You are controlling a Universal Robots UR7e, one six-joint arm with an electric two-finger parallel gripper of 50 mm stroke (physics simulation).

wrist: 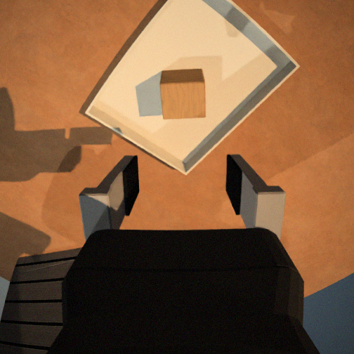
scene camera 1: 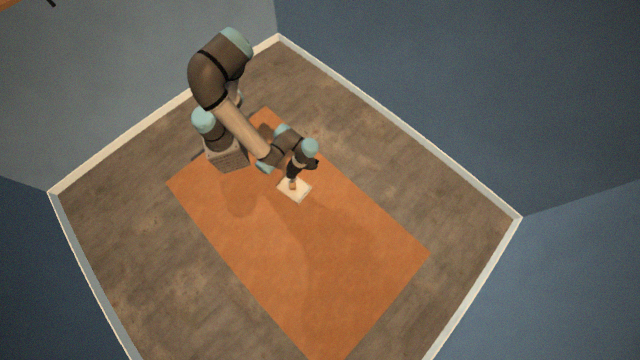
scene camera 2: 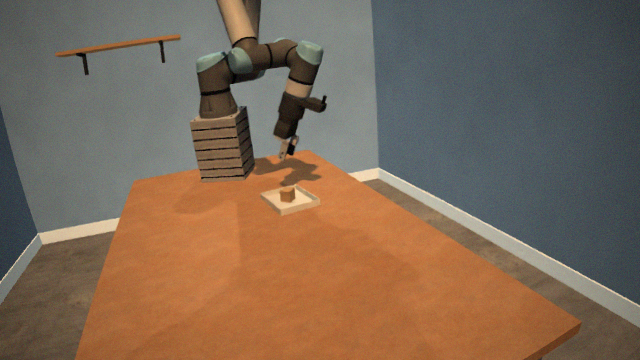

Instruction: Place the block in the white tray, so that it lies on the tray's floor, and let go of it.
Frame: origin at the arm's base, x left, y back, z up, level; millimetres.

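Where they show: gripper, fingertip midpoint: (scene camera 1: 291,177) (scene camera 2: 285,156); arm's base, origin of the base link: (scene camera 1: 219,139) (scene camera 2: 218,113).
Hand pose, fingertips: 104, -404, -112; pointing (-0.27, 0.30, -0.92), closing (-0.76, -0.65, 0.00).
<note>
Each offset is from my fingertips to the top centre of the thing, as dx, dy, dz. Level surfaces: height alone.
The wooden block @(-4, +2, -105) (scene camera 1: 292,185) (scene camera 2: 287,194) (wrist: 183,97) lies flat on the floor of the white tray @(-5, -7, -124) (scene camera 1: 302,194) (scene camera 2: 300,206) (wrist: 150,45), apart from the tray's walls. My gripper (scene camera 1: 292,177) (scene camera 2: 287,153) (wrist: 182,173) is open, with nothing between its fingers. It hangs above and behind the block in the second scene view. In the wrist view the block lies beyond the fingertips, and the tray's near corner lies just ahead of the gap between them.
The tray stands on the orange table @(dz -144) (scene camera 1: 280,250) (scene camera 2: 310,280) (wrist: 300,175). The arm's slatted base block (scene camera 1: 228,161) (scene camera 2: 220,150) (wrist: 37,295) stands at the table's back left. A shelf (scene camera 2: 120,46) is on the back wall.
</note>
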